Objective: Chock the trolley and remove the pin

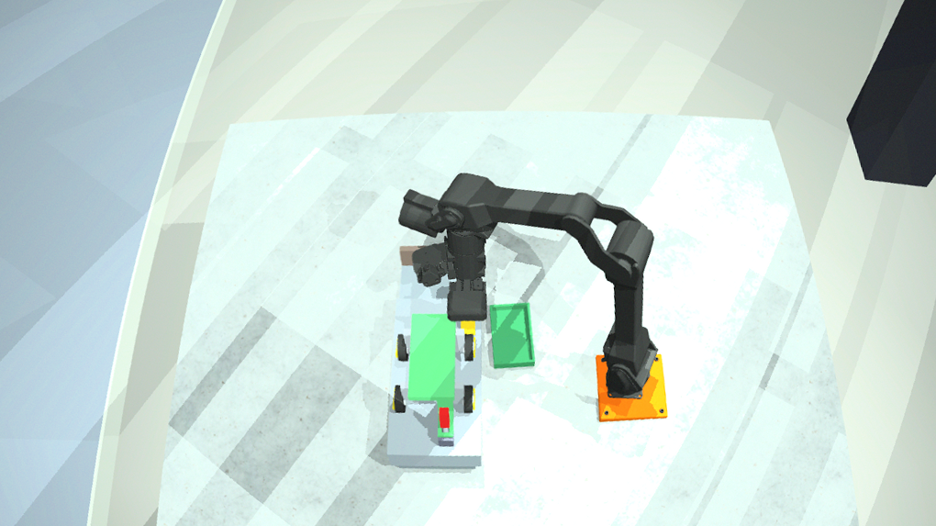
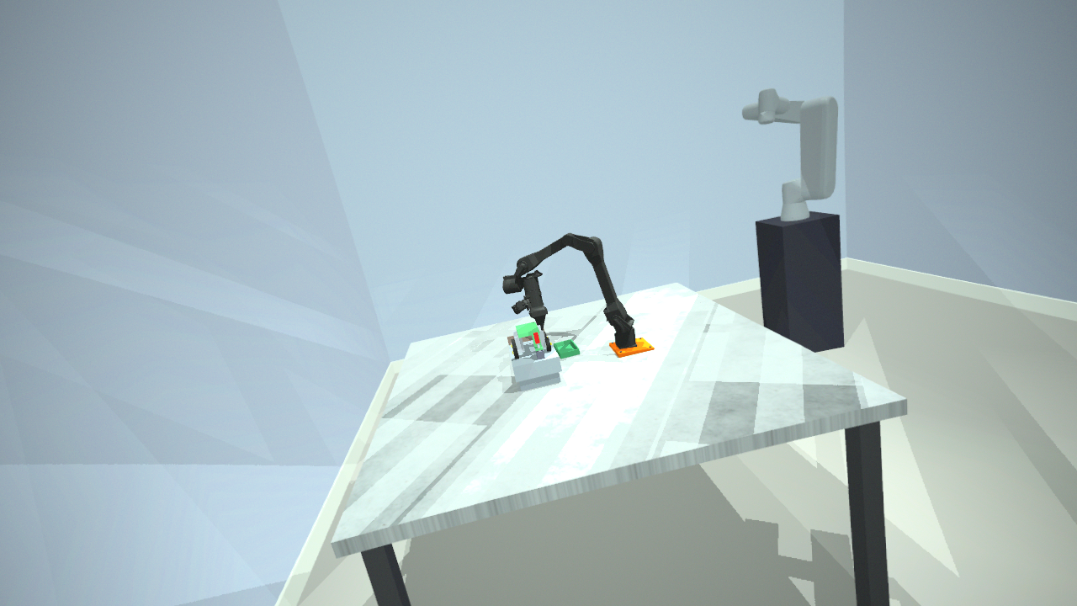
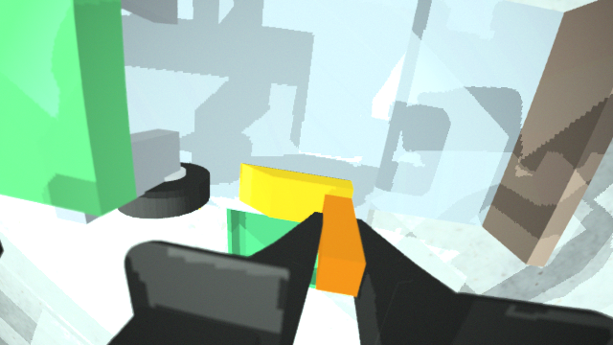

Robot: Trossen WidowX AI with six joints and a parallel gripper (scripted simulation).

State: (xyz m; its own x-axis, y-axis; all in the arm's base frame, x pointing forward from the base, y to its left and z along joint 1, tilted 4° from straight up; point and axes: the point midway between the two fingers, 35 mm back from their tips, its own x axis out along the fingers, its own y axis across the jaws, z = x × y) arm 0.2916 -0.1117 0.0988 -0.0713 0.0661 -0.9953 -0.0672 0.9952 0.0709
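My gripper tip is 25 cm to the right of the red-headed stop pin, 4 cm below it and 2 cm short of it. The rest, counted from my gripper tip: yellow chock (2 cm to the left, 1 cm below); then brown bar (12 cm to the right, 6 cm below, 6 cm ahead); then grey ramp block (14 cm to the left, 4 cm below, 4 cm ahead).
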